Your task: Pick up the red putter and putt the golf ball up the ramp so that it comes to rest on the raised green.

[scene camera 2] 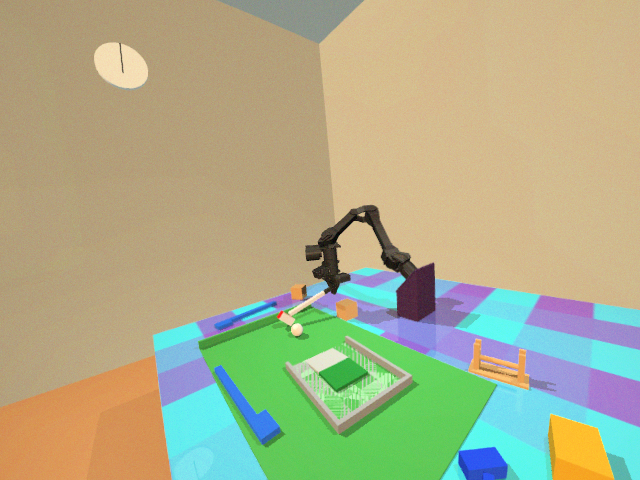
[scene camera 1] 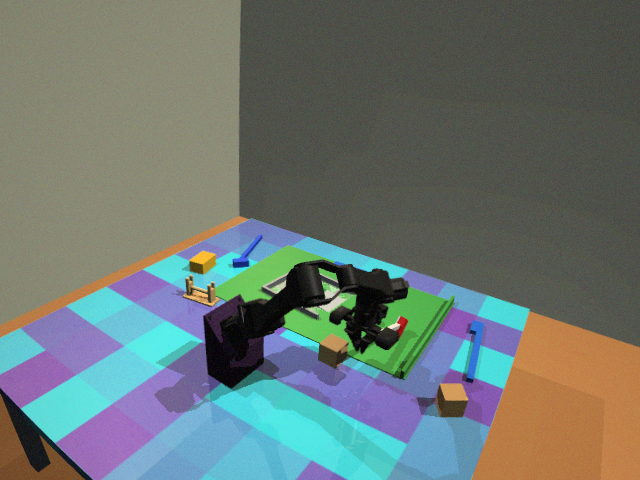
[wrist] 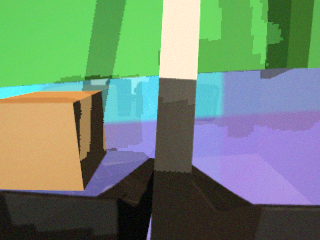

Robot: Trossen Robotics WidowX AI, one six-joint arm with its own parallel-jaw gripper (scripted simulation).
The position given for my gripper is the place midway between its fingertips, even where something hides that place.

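Note:
I see a small wooden fence (scene camera 2: 518,378). There is a tan cube (scene camera 1: 333,350), and there is a tan cube (scene camera 1: 451,401) as well. A red putter is in the scene too, and my gripper (scene camera 1: 359,352) carries the red putter. The wrist view also shows my gripper (wrist: 166,166).

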